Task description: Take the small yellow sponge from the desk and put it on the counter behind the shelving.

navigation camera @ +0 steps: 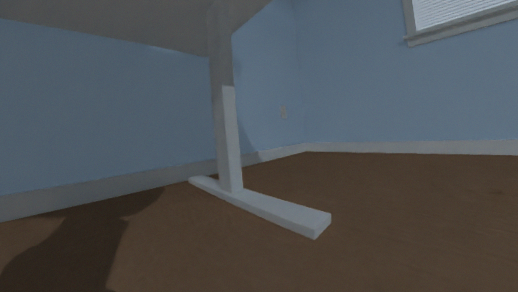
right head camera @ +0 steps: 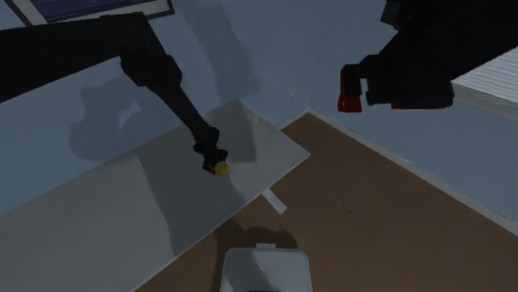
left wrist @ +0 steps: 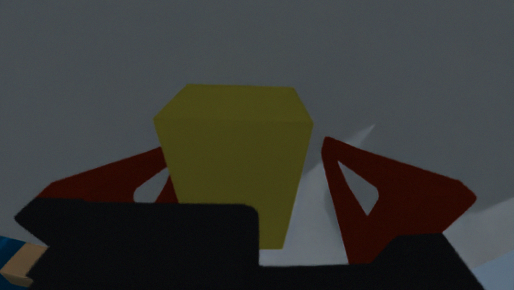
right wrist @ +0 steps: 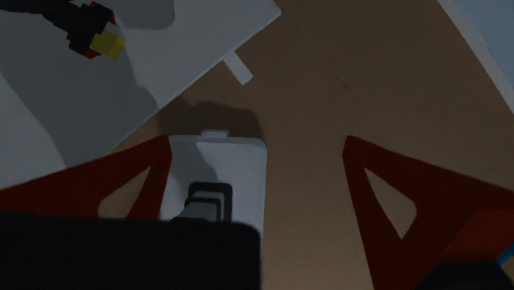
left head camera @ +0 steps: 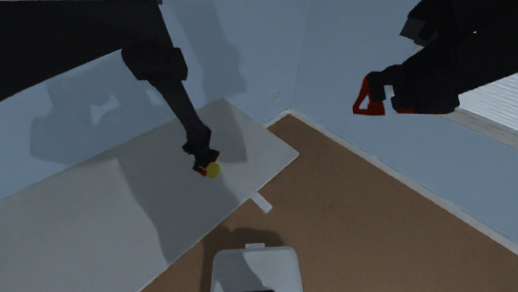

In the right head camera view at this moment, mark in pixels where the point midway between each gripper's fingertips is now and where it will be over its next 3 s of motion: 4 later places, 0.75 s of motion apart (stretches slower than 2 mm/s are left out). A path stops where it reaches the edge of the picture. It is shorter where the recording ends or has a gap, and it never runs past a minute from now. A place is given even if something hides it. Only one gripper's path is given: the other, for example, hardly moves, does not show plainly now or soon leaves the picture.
The right gripper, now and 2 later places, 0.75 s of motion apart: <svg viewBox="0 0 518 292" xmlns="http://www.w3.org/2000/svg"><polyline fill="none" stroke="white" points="365,106 327,98 198,98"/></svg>
